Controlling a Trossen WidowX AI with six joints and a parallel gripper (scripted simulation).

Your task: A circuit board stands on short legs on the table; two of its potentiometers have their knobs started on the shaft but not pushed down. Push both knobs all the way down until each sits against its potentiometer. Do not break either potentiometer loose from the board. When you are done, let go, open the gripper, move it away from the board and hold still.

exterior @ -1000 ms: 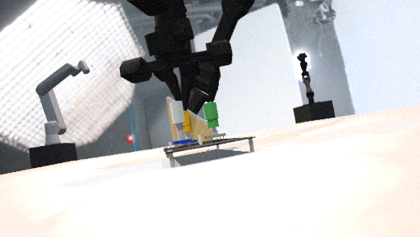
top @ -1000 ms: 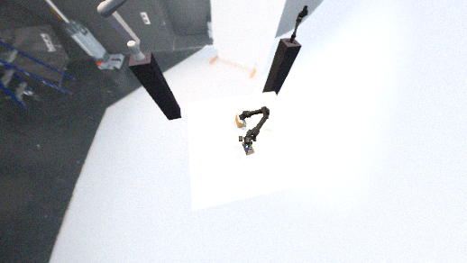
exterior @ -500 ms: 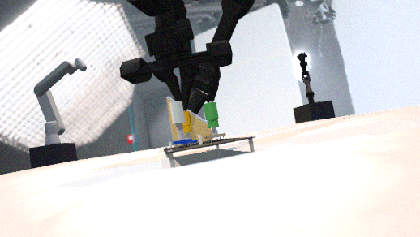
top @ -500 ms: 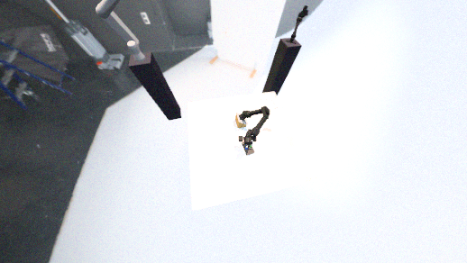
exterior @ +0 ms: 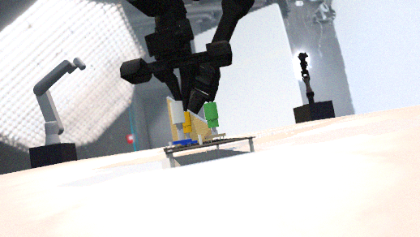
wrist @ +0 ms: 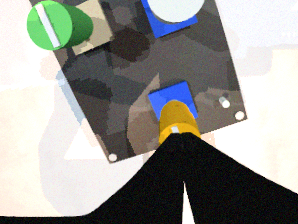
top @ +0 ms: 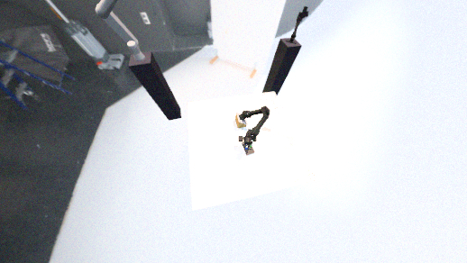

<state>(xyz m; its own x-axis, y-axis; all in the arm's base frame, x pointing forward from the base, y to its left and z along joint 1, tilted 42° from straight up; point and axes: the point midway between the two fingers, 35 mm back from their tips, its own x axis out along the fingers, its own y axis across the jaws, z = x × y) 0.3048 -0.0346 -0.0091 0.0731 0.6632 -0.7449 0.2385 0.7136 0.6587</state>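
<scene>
The yellow knob is 10 mm below my gripper tip. Round my gripper tip: green knob (60 mm ahead, 30 mm to the left, 10 mm below).
</scene>
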